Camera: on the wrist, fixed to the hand. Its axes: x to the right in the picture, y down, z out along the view.
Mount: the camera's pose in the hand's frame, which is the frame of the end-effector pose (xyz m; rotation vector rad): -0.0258 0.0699 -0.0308 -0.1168 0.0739 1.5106
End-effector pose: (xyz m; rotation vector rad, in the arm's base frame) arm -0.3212 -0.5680 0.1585 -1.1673 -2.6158 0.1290
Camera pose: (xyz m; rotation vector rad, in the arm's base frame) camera -0.2459 -0.5411 0.1692 -2.7570 -1.1309 0.1935
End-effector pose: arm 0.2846 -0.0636 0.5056 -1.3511 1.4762 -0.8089
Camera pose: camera 0.2297 -0.0301 0.4570 -0.0037 2.0358 0.2324
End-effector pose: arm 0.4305 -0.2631 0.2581 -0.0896 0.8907 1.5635
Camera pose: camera 0.3620 -0.2968 0.2839 -0.5593 -0.9025 -2.8924
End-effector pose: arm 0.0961 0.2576 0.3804 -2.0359 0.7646 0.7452
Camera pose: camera 0.0354 0.2045 0.3806 -1.2562 2.3632 1.4814
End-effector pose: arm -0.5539 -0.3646 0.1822 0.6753 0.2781 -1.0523
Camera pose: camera -0.5025 -0.3046 0.1983 0.5969 -0.1407 0.4306
